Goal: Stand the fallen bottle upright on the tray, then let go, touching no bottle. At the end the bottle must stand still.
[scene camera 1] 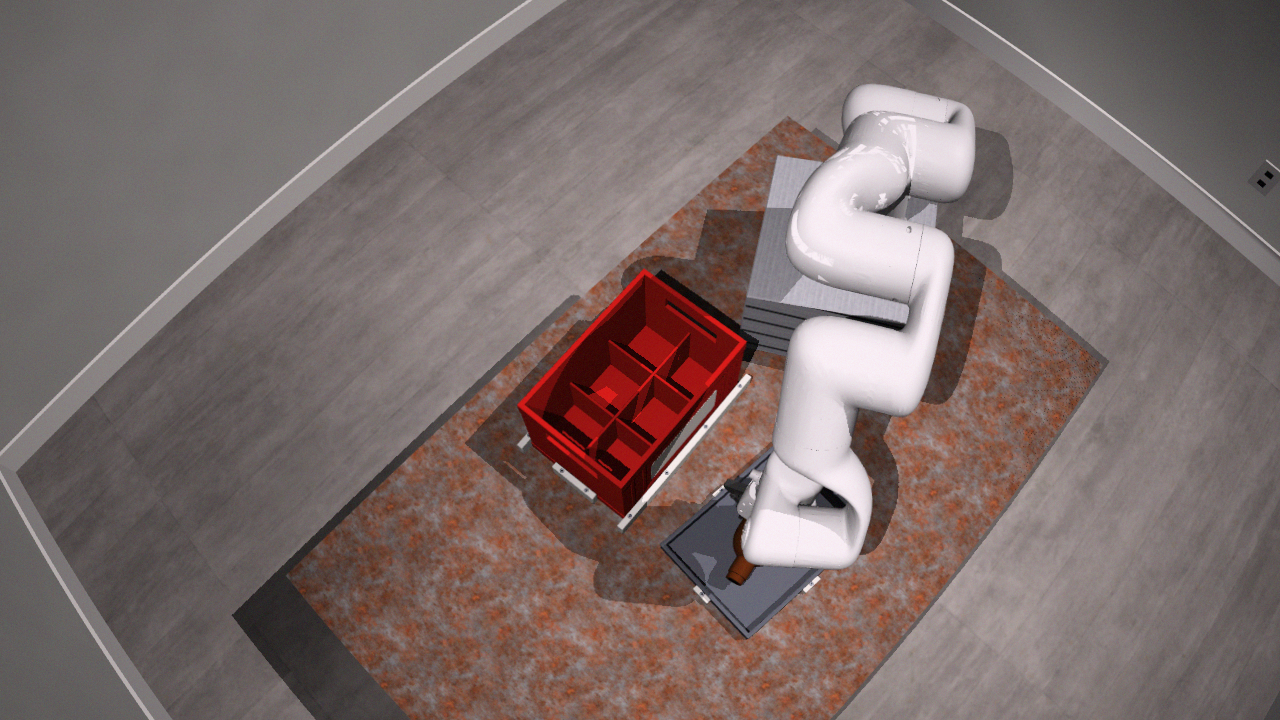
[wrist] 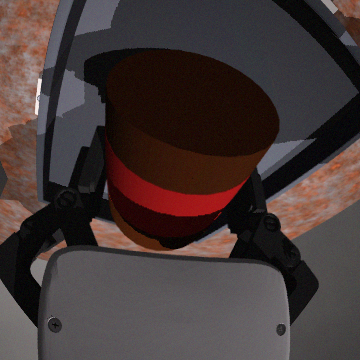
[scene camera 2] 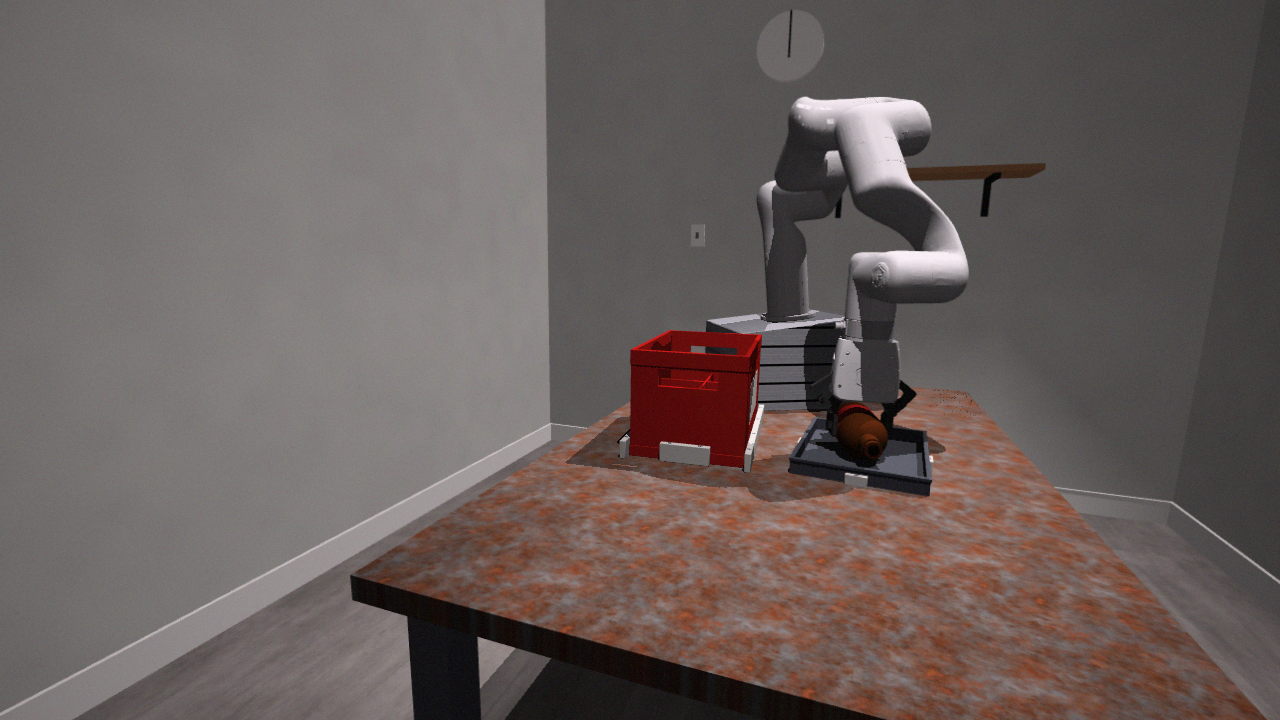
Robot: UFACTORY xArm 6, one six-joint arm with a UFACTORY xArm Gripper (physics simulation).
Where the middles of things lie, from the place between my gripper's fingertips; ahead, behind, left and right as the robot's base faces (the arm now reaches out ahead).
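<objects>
Looking at the brown bottle point(scene camera 2: 861, 434), I find that my gripper is 2 cm short of it and 1 cm below it.
</objects>
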